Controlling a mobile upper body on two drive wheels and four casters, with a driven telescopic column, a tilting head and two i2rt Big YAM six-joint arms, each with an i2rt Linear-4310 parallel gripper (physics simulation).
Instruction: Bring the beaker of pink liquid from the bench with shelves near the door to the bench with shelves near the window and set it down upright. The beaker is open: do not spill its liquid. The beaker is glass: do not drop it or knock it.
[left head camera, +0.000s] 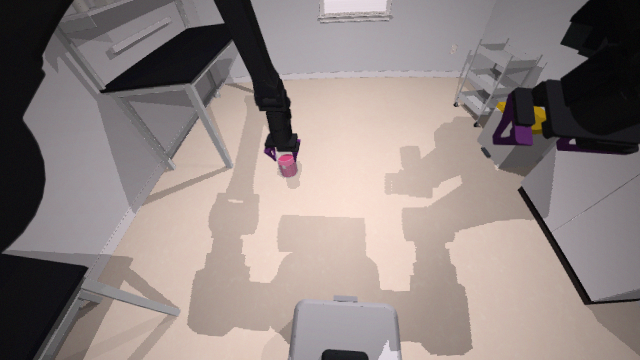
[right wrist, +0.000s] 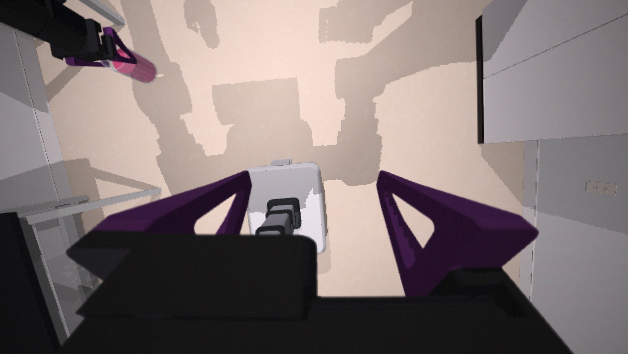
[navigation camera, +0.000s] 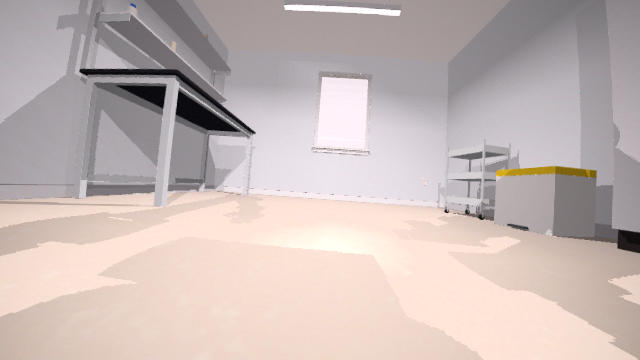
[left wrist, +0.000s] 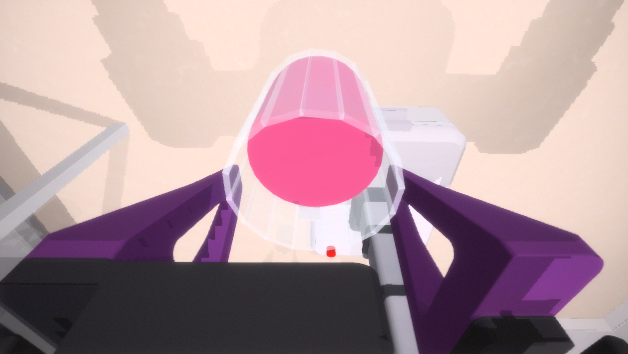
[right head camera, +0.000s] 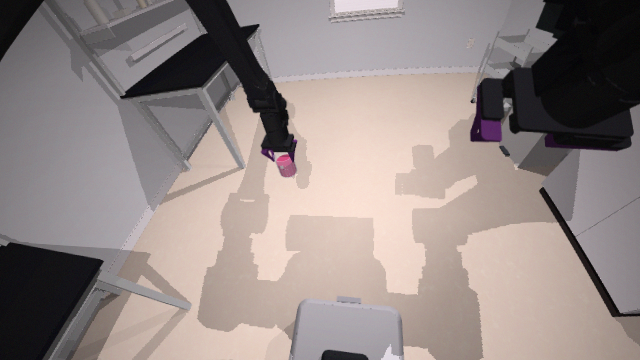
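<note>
The glass beaker of pink liquid is held in the air over the floor, between the fingers of my left gripper. Its liquid surface lies below the rim. My right gripper is open and empty. The bench nearer the window has a black top and shelves, at the upper left of the head views, beyond and left of the beaker. Another black-topped bench shows in part at the lower left.
A white cabinet stands at the right. A grey box with a yellow rim and a wheeled cart stand farther back at the right. The window is in the far wall. The robot's base is at the bottom.
</note>
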